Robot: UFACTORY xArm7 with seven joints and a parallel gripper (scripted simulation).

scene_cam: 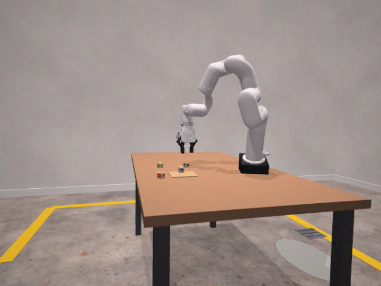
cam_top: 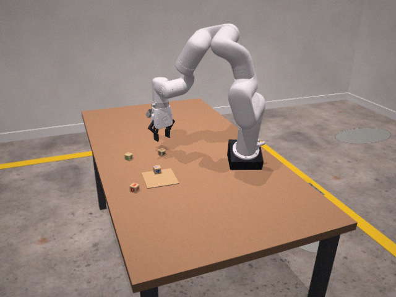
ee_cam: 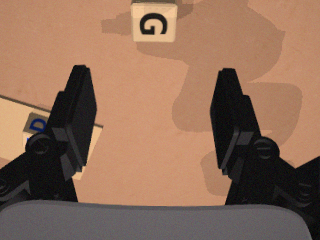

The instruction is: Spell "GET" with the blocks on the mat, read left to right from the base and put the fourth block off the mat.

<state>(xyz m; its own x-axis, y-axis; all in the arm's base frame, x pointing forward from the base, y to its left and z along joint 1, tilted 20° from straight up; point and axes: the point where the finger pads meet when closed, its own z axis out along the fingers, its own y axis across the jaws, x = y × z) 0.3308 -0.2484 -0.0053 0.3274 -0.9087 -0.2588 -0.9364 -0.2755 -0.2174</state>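
The black-lettered block lies 90 mm below my hand. Round my hand: green-lettered block (170 mm ahead, 20 mm to the right, 90 mm below); then tan mat (80 mm ahead, 220 mm to the left, 100 mm below); then red-lettered block (210 mm ahead, 280 mm to the left, 90 mm below).
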